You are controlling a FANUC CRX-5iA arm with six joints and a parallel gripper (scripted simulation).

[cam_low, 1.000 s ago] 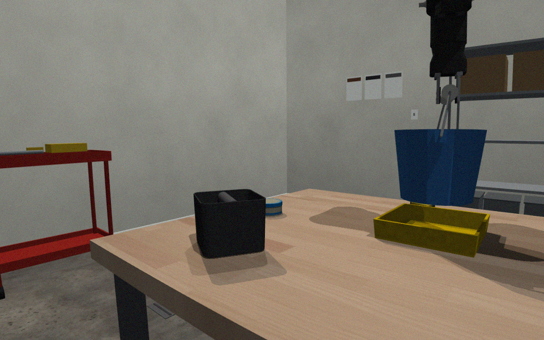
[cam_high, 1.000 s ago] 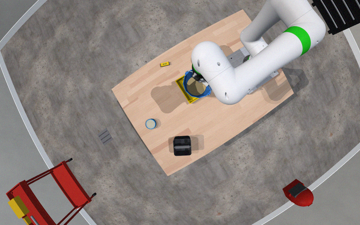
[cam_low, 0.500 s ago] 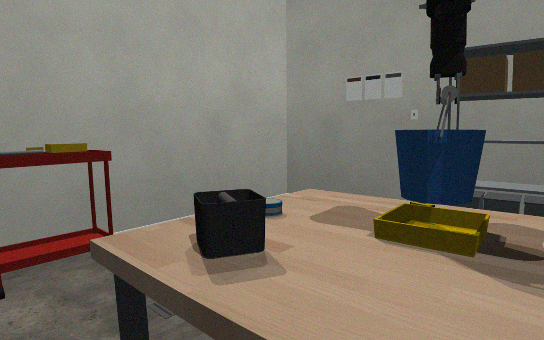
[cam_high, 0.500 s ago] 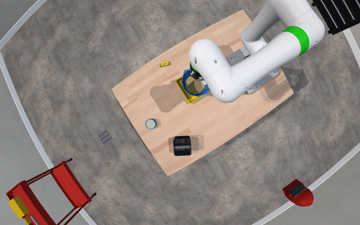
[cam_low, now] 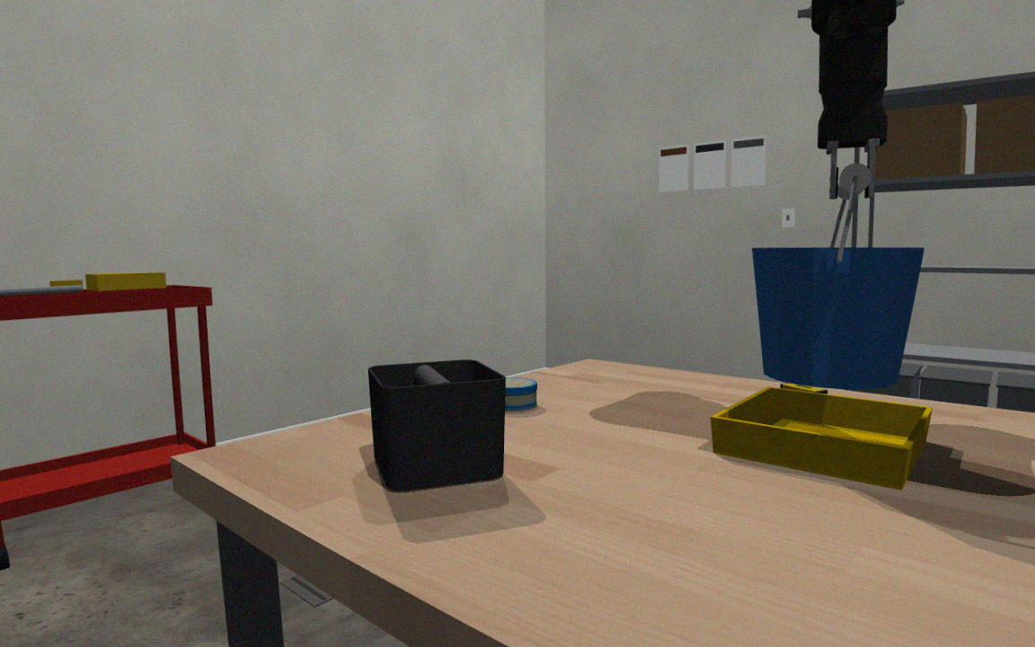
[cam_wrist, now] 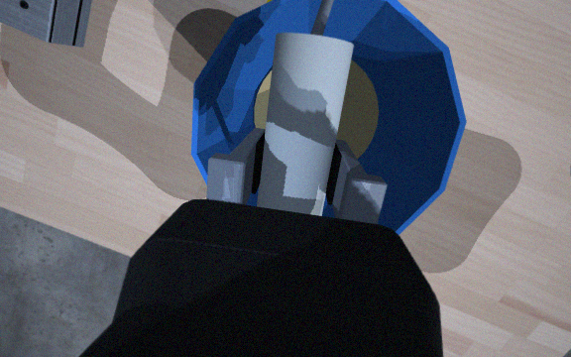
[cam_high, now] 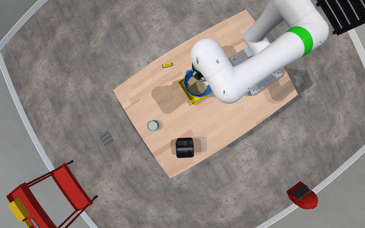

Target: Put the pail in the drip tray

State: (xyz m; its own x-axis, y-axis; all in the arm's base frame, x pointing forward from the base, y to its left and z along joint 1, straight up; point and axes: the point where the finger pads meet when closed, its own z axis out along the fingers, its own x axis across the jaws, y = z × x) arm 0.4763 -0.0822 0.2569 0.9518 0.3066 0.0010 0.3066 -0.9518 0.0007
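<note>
My gripper is now 10 mm short of the blue pail and 100 mm above it. The rest, counted from my hand: yellow drip tray 20 mm ahead, 310 mm below.
</note>
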